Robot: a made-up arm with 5 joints.
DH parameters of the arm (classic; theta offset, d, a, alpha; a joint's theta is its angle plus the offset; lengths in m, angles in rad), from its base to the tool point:
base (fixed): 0 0.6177 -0.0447 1.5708
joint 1: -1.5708 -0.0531 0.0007 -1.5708
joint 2: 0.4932 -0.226 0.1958 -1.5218
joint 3: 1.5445 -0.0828 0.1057 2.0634
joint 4: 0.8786 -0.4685 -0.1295 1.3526
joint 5: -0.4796 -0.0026 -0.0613 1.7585
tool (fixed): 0.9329 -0.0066 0 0
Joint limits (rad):
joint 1: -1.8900..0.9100
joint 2: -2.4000..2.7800
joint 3: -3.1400..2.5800
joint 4: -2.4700..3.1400
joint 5: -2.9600..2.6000
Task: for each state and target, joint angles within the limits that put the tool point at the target. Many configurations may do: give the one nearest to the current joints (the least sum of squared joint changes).
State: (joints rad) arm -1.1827 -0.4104 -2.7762 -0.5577 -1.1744
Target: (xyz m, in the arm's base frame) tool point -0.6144 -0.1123 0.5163
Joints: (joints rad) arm -1.0152 -1.0353 -3.1400 -0.9973 -1.2776
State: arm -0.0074 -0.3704 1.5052 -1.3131 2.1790
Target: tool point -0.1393 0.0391 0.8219
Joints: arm 0.8332 0.2831 0.7468 -0.8323 2.6000
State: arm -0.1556 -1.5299 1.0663 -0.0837 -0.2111
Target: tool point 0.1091 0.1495 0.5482
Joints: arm -0.7147 -1.9485 1.0039 0.2939 0.4557
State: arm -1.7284 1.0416 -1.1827 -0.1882 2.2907
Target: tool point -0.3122 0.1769 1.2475
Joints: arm -1.0197 0.5273 -1.2191 -0.5926 2.6000
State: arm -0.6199 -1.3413 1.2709 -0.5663 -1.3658
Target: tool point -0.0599 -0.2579 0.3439
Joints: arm -0.4114 -1.5476 2.1498 -0.4878 -1.2529
